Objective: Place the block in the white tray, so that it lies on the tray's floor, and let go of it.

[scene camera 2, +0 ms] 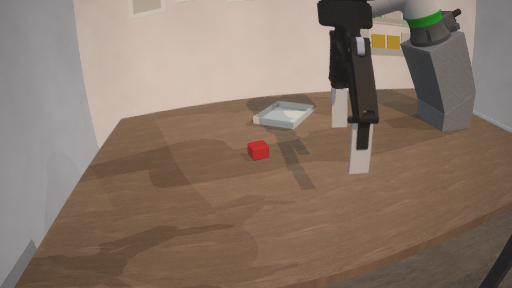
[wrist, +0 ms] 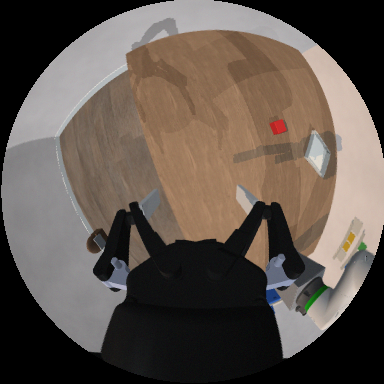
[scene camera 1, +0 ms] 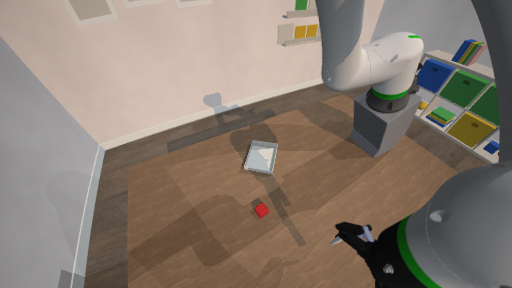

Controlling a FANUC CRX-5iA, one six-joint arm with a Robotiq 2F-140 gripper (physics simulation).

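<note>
A small red block sits on the brown table, outside the tray and apart from it. The shallow white tray lies empty on the table, behind the block in both scene views. My gripper is wide open and empty, pointing down above the table, right of the block in both scene views. In the scene camera 1 view it is partly hidden and its fingertip gap is hard to make out.
The arm's grey pedestal stands at the right rear of the table. A shelf unit with coloured bins stands beyond it. A wall rises behind the tray. The arm covers the right side of the scene camera 1 view.
</note>
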